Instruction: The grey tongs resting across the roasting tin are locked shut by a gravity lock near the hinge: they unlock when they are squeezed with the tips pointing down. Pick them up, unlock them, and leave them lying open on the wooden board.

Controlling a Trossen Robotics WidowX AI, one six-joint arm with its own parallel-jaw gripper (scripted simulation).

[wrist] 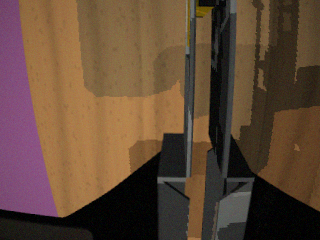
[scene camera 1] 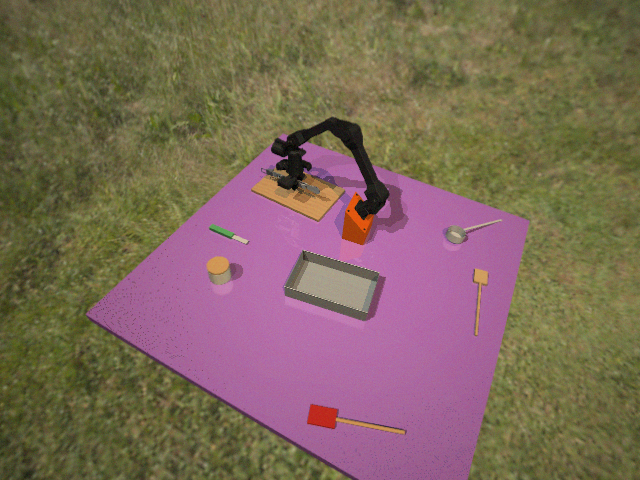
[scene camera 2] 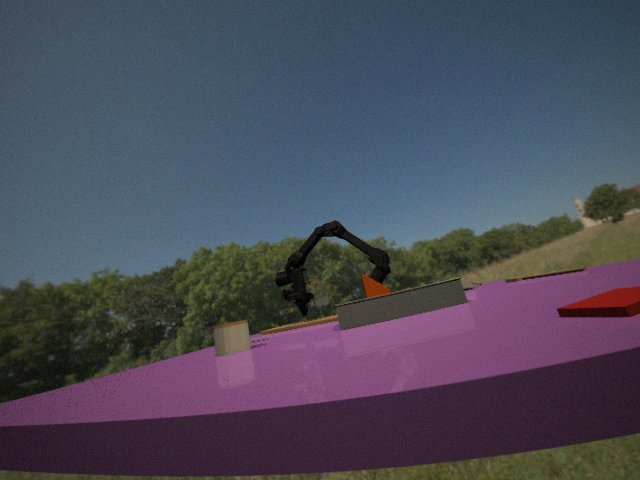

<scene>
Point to a grey roasting tin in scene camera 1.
348, 289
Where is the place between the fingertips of my gripper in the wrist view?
189, 160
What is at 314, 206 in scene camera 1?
A wooden board.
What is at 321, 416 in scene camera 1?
A red spatula.
</scene>
